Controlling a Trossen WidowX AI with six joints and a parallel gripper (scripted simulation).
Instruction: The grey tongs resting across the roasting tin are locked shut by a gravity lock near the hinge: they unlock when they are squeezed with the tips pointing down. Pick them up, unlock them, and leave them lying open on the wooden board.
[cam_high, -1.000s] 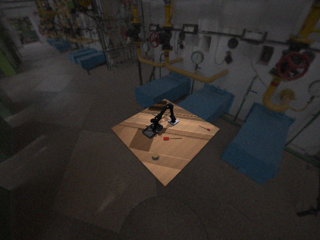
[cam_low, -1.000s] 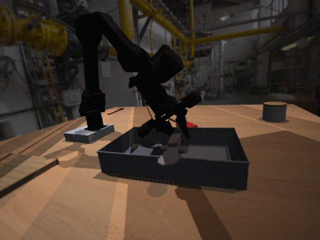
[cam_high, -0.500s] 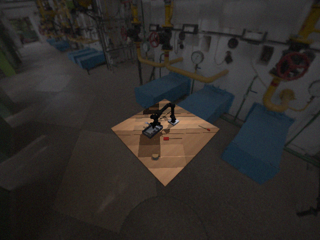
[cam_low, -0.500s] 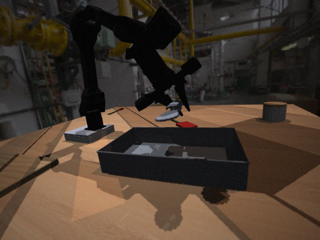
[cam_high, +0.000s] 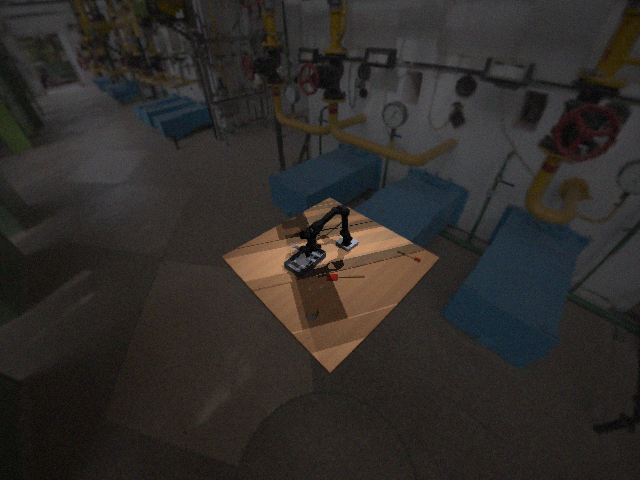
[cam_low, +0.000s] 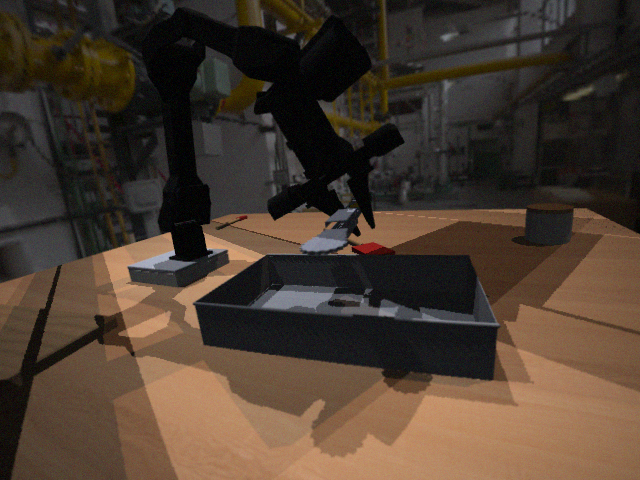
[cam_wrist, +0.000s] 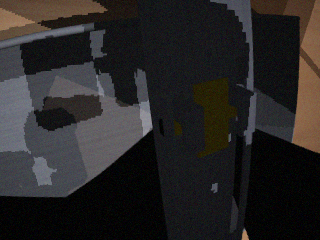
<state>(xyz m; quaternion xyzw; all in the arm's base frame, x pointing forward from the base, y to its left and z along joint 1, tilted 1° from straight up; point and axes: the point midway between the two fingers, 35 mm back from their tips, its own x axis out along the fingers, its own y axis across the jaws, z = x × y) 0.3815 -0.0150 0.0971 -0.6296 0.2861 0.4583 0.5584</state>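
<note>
Right now the yellow lock piece is 20 mm behind my gripper tip, 20 mm to the left of it and 30 mm above it. The rest, counted from my gripper tip: roasting tin 10 mm behind, 50 mm to the right, 70 mm below; then red-headed spatula 140 mm behind, 250 mm to the left, 90 mm below; then wooden board 440 mm behind, 350 mm to the right, 90 mm below.
</note>
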